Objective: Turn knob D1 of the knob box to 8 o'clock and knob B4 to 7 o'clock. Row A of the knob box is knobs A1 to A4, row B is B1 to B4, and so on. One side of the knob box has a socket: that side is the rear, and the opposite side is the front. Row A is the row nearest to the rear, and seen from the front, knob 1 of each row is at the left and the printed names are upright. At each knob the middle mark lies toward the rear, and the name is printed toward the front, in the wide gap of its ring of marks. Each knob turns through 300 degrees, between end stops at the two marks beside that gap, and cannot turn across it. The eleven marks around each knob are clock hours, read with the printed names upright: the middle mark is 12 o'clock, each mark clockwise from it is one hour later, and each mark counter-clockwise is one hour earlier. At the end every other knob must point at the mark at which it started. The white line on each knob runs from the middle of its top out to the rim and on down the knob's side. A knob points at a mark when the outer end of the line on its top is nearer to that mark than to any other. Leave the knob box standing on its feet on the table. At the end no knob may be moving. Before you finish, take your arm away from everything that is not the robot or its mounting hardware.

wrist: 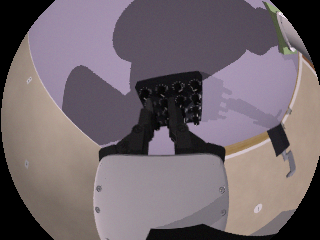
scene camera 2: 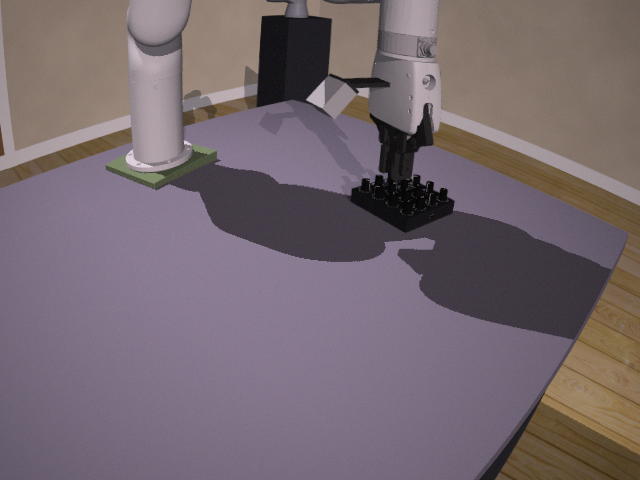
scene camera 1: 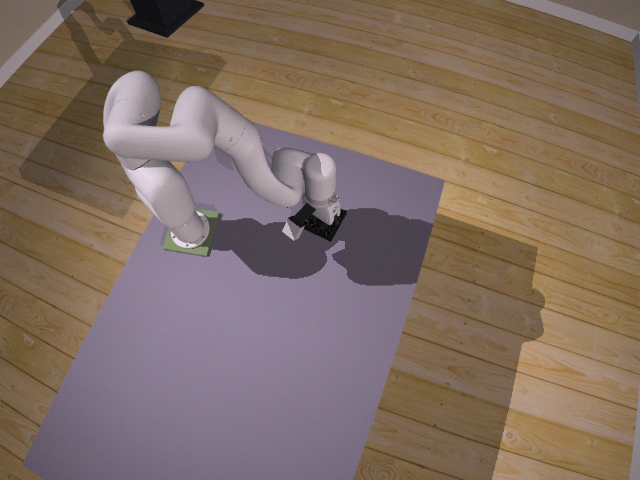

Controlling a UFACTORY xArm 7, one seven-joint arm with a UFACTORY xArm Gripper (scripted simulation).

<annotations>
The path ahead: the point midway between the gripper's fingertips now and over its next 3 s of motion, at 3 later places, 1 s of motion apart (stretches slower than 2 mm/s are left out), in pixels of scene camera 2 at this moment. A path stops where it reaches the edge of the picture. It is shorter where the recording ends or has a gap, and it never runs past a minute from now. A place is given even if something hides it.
The gripper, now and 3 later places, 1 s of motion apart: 395, 175; 393, 191; 393, 199; 395, 181
</annotations>
